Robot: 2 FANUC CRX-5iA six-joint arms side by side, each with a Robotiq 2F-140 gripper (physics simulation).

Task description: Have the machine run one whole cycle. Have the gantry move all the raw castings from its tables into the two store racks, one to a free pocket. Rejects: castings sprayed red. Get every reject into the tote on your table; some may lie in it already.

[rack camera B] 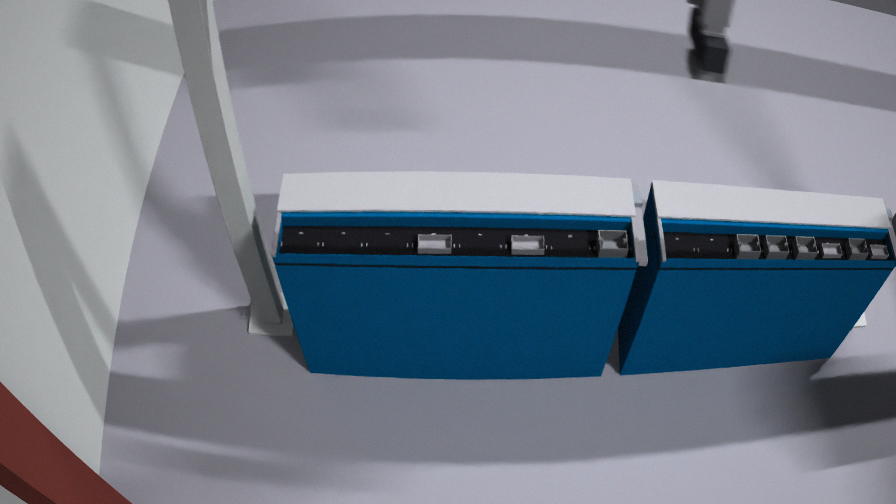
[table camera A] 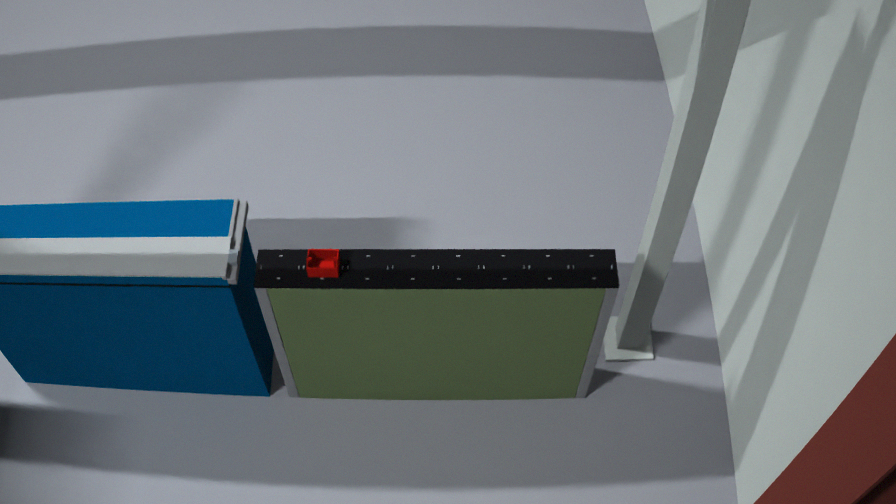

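Observation:
In the rack camera view, a blue store rack (rack camera B: 451, 319) holds three grey open-topped castings in its black pocket strip: one casting (rack camera B: 434, 249) near the middle, another casting (rack camera B: 527, 249) right of it, and a taller casting (rack camera B: 612, 250) at the right end. A second blue rack (rack camera B: 745, 313) holds several grey castings, one of them a casting (rack camera B: 748, 251) left of the others. In the table camera view, a red casting (table camera A: 322, 270) sits near the left end of a black-topped table (table camera A: 438, 269). My left and right grippers and the tote do not show.
A grey ram with a dark head (rack camera B: 713, 55) hangs at the upper right of the rack view. A pale post (rack camera B: 216, 144) (table camera A: 670, 188) stands beside the rack and the table. A blue cabinet (table camera A: 137, 338) with a pale top rail stands left of the table.

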